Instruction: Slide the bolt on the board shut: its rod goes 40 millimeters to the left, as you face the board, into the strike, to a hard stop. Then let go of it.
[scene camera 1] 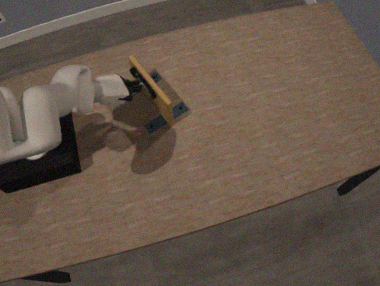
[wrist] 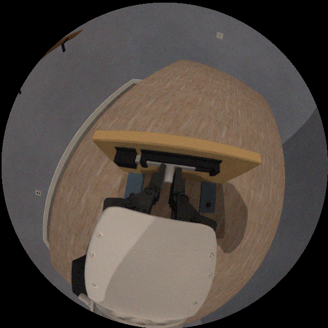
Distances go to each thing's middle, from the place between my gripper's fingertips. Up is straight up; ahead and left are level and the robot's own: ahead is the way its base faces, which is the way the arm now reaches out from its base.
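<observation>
I find the board (wrist: 235, 161) 10 mm to the right of my hand and 30 mm ahead of it, and it is 40 mm below my hand.
</observation>
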